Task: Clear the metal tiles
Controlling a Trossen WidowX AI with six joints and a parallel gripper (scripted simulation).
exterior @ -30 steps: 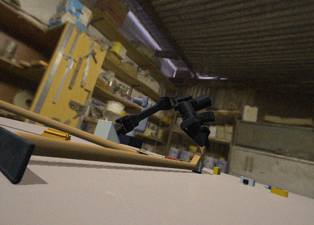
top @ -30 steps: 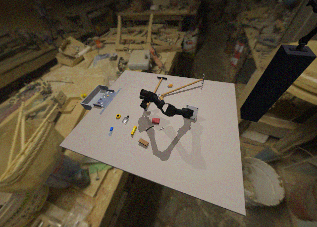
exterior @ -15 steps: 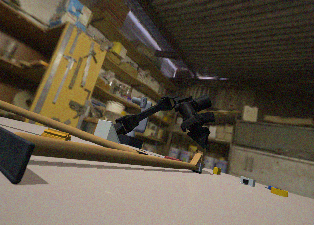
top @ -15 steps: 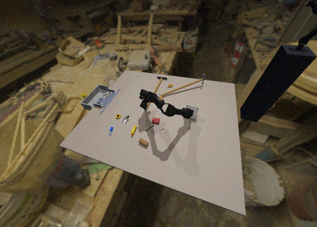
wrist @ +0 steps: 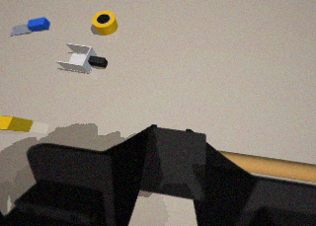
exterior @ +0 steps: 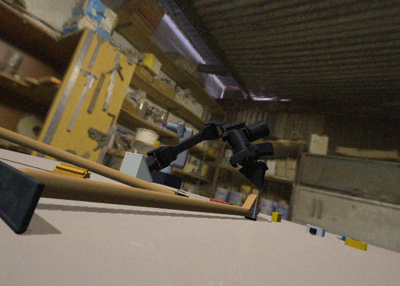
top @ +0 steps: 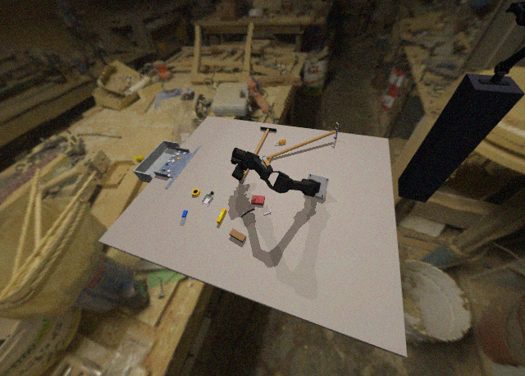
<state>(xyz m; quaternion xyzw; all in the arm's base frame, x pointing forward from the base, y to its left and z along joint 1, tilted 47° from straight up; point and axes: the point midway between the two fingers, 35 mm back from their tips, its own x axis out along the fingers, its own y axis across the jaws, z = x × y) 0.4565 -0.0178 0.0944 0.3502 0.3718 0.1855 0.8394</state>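
The long scraper lies 28 cm to the right of my gripper tip and 3 cm below it. The rest, counted from my gripper tip: black wire (16 cm behind, 20 cm to the left, 9 cm below); then red block (18 cm behind, 11 cm to the left, 8 cm below); then silver clip (12 cm ahead, 18 cm to the left, 8 cm below).
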